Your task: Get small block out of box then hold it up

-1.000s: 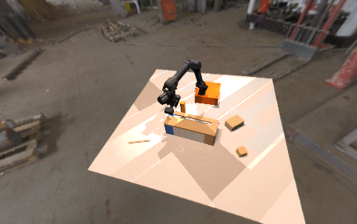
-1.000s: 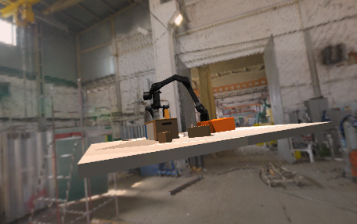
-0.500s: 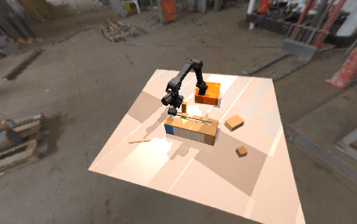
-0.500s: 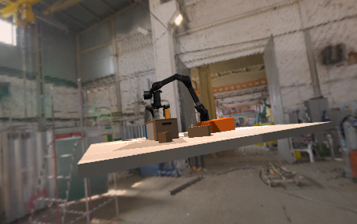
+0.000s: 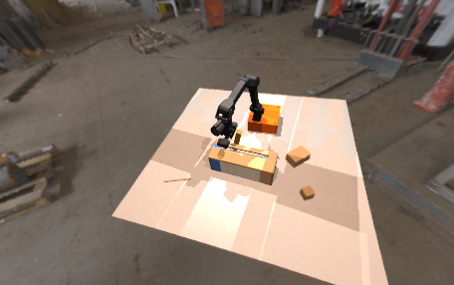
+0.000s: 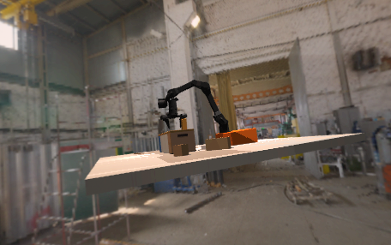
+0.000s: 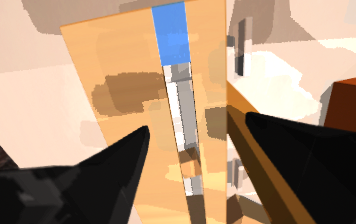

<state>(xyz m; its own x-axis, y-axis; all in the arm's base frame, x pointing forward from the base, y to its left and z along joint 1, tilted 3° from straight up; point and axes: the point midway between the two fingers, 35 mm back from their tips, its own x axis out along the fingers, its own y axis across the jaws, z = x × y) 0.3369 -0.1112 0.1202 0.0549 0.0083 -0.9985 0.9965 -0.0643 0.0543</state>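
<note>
Now: the clear-fronted box 10 cm to the left of my gripper tip and 10 cm below it. Also, from my gripper tip: brown block (2 cm ahead, 11 cm to the left, 7 cm below); thin stick (23 cm ahead, 28 cm to the right, 16 cm below); brown cube (14 cm ahead, 47 cm to the left, 13 cm below).
</note>
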